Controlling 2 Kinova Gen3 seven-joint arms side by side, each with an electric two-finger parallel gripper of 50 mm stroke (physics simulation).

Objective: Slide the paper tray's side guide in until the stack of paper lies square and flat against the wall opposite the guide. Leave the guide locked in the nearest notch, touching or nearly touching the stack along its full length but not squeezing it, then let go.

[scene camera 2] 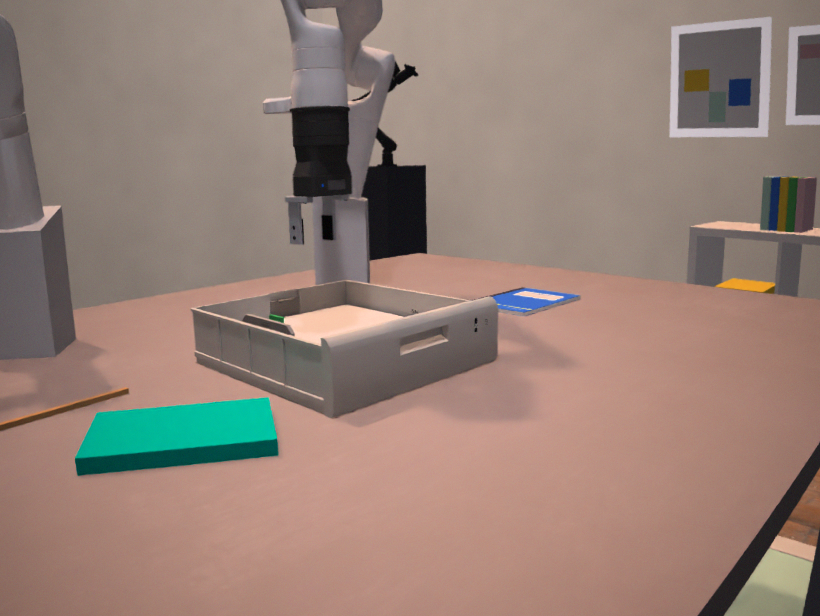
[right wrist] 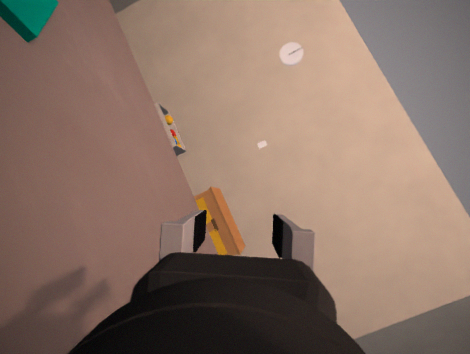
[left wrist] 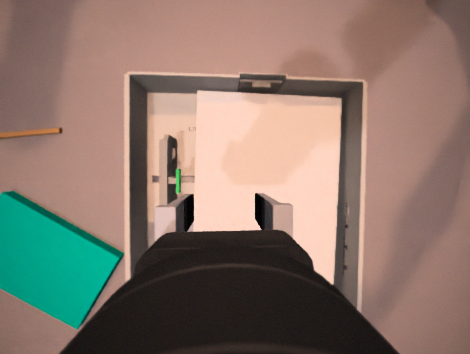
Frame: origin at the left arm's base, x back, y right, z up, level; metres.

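Seen in the pictures: left gripper, fingertip midpoint: (scene camera 2: 313,241) (left wrist: 224,206); right gripper, fingertip midpoint: (right wrist: 239,226); right arm's base, link origin: (scene camera 2: 15,219).
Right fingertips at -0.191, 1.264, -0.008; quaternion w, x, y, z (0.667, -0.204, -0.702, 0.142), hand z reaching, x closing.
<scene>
Pixels of each thing's middle, then the offset from my right fingertips to it, as dx, dy, dz.
- grey paper tray, body centre: (left wrist: 245,202) (scene camera 2: 341,331) -0.181, -0.802, -0.165
- small green tab, body centre: (left wrist: 178,181) (scene camera 2: 276,320) -0.134, -0.721, -0.137
- white paper stack, body centre: (scene camera 2: 355,336) (left wrist: 265,195) -0.180, -0.836, -0.180
- green block, body centre: (scene camera 2: 181,433) (left wrist: 44,259) -0.218, -0.482, -0.203
- orange stick, body centre: (scene camera 2: 65,408) (left wrist: 2,135) -0.018, -0.455, -0.208
- blue booklet, body centre: (scene camera 2: 523,300) -0.232, -1.323, -0.208
The grey paper tray (scene camera 2: 371,377) (left wrist: 364,150) stands on the table. Its side guide (scene camera 2: 268,324) (left wrist: 164,170) is upright near the wall at the left in the left wrist view, with a small green tab (scene camera 2: 276,318) (left wrist: 178,181) beside it. The white paper stack (scene camera 2: 344,319) (left wrist: 270,145) lies by the opposite wall and looks slightly turned; a gap separates it from the guide. My left gripper (scene camera 2: 312,232) (left wrist: 224,206) is open and empty above the tray, hiding the guide's near end. My right gripper (right wrist: 239,226) is open and empty, away from the tray.
A green block (scene camera 2: 178,431) (left wrist: 55,260) (right wrist: 32,17) and an orange stick (scene camera 2: 66,407) (left wrist: 32,133) lie left of the tray. A blue booklet (scene camera 2: 533,299) lies behind it at right. Beyond the table edge, an orange box (right wrist: 227,220) shows in the right wrist view.
</scene>
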